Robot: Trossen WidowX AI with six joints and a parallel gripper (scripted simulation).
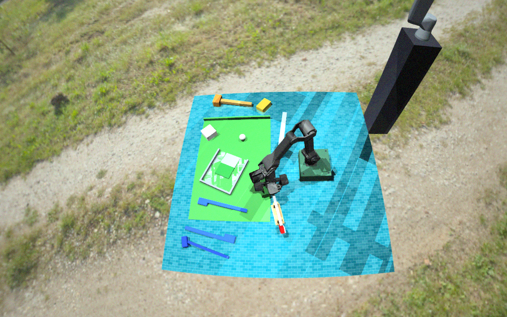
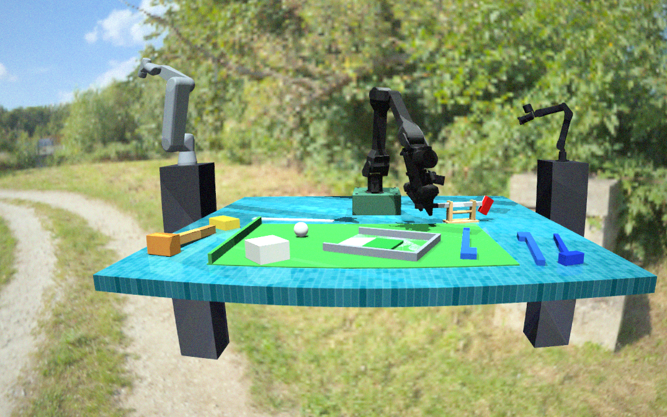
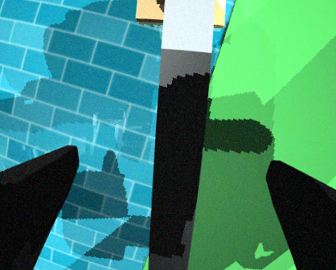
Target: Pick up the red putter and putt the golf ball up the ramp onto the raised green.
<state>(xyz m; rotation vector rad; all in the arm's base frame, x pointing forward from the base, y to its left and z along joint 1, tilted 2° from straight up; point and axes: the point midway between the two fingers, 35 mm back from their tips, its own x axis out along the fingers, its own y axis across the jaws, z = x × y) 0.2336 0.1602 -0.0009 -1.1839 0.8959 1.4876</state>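
The red putter lies 11 cm to the left of my gripper tip, 3 cm behind it and 2 cm above it. Also, from my gripper tip: white golf ball 38 cm to the right, 19 cm ahead, 1 cm below; then grey frame 29 cm ahead, 13 cm to the right, 3 cm below; then wooden stand 13 cm to the left, 3 cm behind.
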